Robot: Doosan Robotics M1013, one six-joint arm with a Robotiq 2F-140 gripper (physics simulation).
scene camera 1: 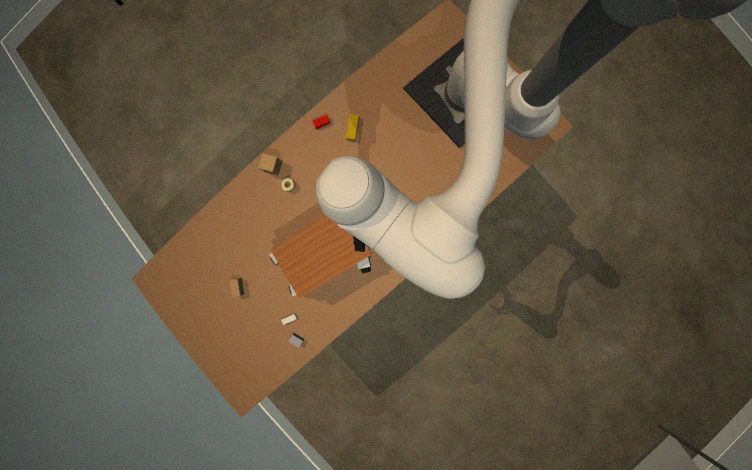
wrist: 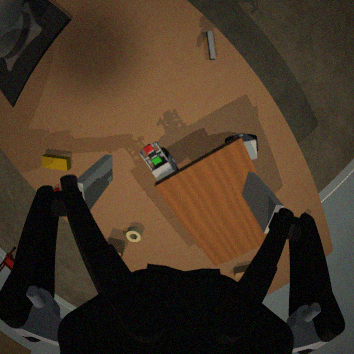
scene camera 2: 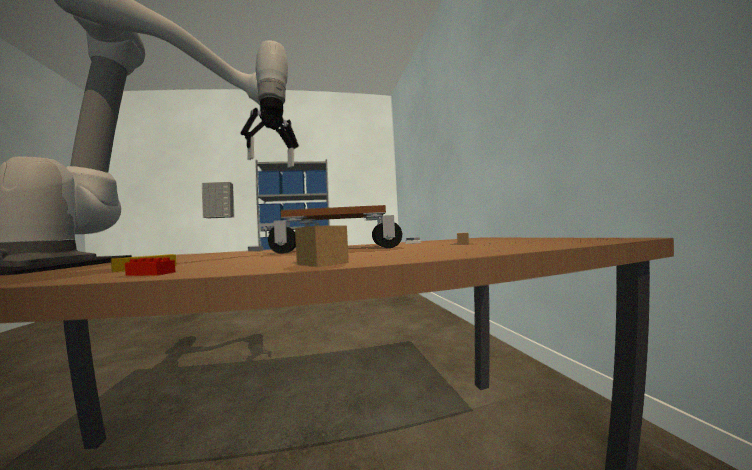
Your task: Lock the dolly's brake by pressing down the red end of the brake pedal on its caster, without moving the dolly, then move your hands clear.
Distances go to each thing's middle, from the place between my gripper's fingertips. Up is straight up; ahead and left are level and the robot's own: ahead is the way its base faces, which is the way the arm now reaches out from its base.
I see the brake caster [scene camera 2: 279, 226] 5 cm ahead of my hand, 7 cm to the right of it and 24 cm below it. The rest, counted from my hand: dolly [scene camera 1: 321, 251] 19 cm ahead, 3 cm to the left, 23 cm below; then wooden cube [scene camera 2: 316, 246] 23 cm ahead, 40 cm to the right, 26 cm below; then red brick [scene camera 2: 144, 266] 3 cm behind, 45 cm to the right, 28 cm below.
